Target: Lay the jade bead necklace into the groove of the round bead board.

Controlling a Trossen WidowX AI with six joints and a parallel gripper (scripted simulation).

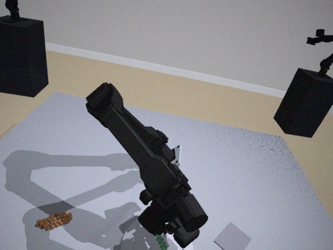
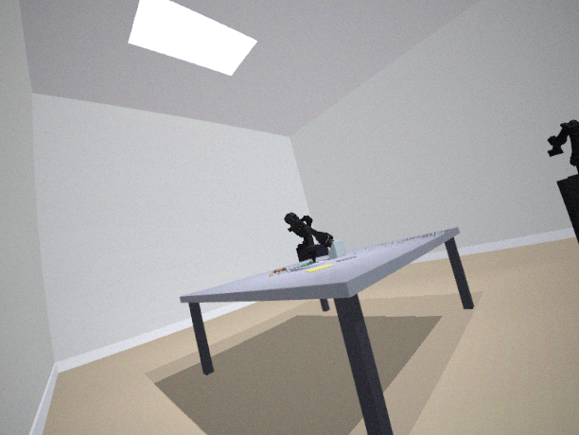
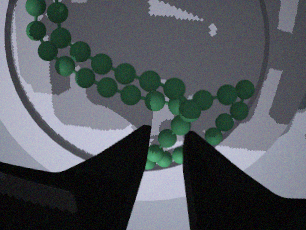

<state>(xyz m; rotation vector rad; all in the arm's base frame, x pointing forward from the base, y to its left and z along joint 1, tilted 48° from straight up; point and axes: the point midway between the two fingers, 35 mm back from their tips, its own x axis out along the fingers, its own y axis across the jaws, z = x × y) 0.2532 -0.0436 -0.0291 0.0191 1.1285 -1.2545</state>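
Now: gripper tip 5 cm short of the round bead board, 1 cm to the left of it and 1 cm above it. Also, from my gripper tip: yellow strip 24 cm ahead, 21 cm to the left, 1 cm below; then flat grey square 22 cm to the left, 1 cm below.
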